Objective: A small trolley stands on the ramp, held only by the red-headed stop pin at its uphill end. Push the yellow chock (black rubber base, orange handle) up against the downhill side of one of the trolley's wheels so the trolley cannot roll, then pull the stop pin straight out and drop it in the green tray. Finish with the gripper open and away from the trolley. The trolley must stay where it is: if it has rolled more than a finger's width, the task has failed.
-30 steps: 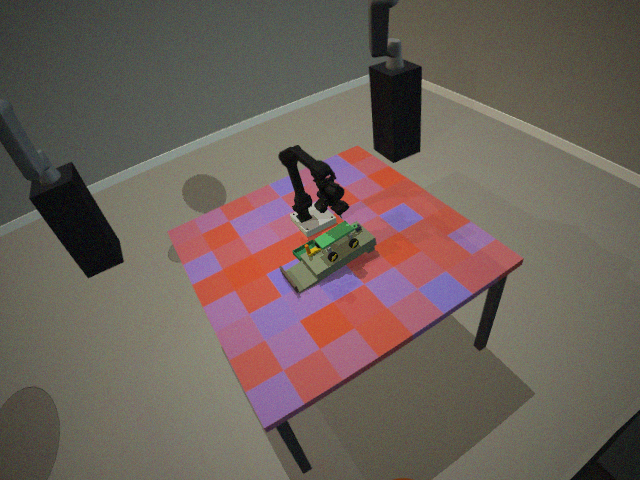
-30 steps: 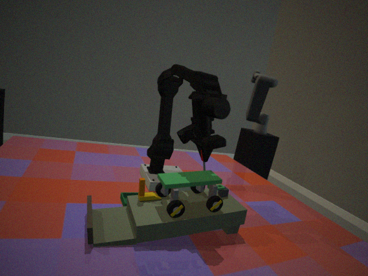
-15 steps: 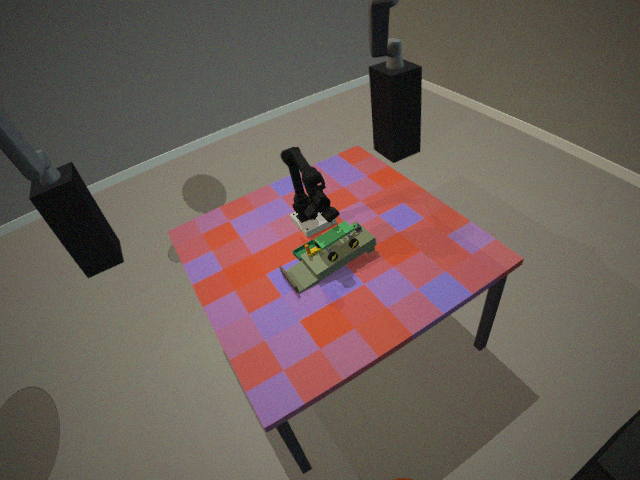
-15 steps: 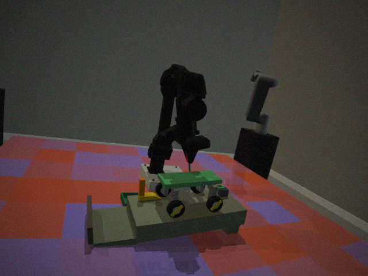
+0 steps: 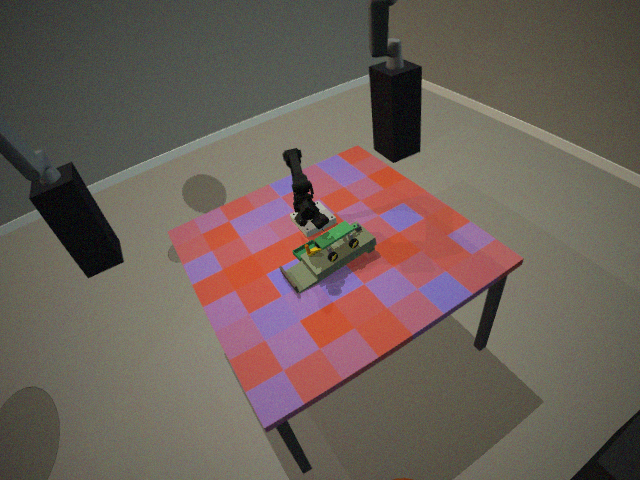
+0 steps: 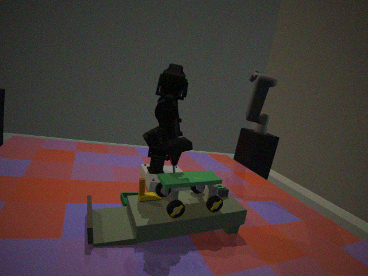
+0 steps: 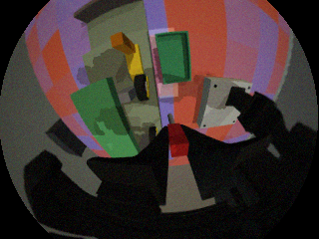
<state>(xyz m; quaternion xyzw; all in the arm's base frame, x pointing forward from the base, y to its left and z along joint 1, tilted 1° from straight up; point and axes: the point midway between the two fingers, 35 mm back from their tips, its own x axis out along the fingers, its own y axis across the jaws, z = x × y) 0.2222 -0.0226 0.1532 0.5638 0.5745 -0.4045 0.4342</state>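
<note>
The green tray is 30 mm behind my gripper tip, 80 mm to the right of it and 160 mm below it. Round my gripper tip: yellow chock 50 mm ahead, 80 mm to the right, 70 mm below; then dark end board 110 mm ahead, 240 mm to the right, 120 mm below; then red-headed stop pin right at my gripper tip.
</note>
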